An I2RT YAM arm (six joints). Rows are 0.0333 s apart.
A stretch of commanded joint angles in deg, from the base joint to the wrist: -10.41, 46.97, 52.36, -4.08, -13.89, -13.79; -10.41, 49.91, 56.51, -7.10, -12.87, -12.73; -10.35, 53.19, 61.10, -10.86, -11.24, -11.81; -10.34, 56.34, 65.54, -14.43, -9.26, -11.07; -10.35, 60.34, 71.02, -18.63, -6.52, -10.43; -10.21, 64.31, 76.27, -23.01, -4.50, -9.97; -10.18, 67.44, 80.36, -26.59, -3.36, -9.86; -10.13, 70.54, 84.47, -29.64, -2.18, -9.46; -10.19, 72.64, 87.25, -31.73, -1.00, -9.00; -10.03, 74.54, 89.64, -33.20, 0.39, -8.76; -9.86, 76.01, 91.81, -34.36, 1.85, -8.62; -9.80, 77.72, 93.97, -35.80, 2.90, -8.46; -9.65, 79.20, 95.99, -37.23, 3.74, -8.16; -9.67, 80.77, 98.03, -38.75, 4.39, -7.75; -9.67, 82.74, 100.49, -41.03, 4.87, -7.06; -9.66, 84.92, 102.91, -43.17, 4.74, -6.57; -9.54, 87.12, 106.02, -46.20, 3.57, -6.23; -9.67, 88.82, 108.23, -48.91, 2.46, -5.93; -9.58, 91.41, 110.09, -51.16, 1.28, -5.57; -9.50, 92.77, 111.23, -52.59, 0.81, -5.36; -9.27, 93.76, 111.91, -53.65, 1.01, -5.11; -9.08, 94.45, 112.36, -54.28, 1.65, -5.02; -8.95, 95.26, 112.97, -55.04, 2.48, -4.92; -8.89, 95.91, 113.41, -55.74, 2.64, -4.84
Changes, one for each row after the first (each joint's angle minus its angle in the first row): 0.00, 2.94, 4.15, -3.02, 1.02, 1.06; 0.06, 6.22, 8.74, -6.78, 2.65, 1.98; 0.07, 9.37, 13.18, -10.35, 4.63, 2.72; 0.06, 13.37, 18.66, -14.55, 7.37, 3.36; 0.20, 17.34, 23.91, -18.93, 9.39, 3.82; 0.23, 20.47, 28.00, -22.51, 10.53, 3.93; 0.28, 23.57, 32.11, -25.56, 11.71, 4.33; 0.22, 25.67, 34.89, -27.65, 12.89, 4.79; 0.38, 27.57, 37.28, -29.12, 14.28, 5.03; 0.55, 29.04, 39.45, -30.28, 15.74, 5.17; 0.61, 30.75, 41.61, -31.72, 16.79, 5.33; 0.76, 32.23, 43.63, -33.15, 17.63, 5.63; 0.74, 33.80, 45.67, -34.67, 18.28, 6.04; 0.74, 35.77, 48.13, -36.95, 18.76, 6.73; 0.75, 37.95, 50.55, -39.09, 18.63, 7.22; 0.87, 40.15, 53.66, -42.12, 17.46, 7.56; 0.74, 41.85, 55.87, -44.83, 16.35, 7.86; 0.83, 44.44, 57.73, -47.08, 15.17, 8.22; 0.91, 45.80, 58.87, -48.51, 14.70, 8.43; 1.14, 46.79, 59.55, -49.57, 14.90, 8.68; 1.33, 47.48, 60.00, -50.20, 15.54, 8.77; 1.46, 48.29, 60.61, -50.96, 16.37, 8.87; 1.52, 48.94, 61.05, -51.66, 16.53, 8.95
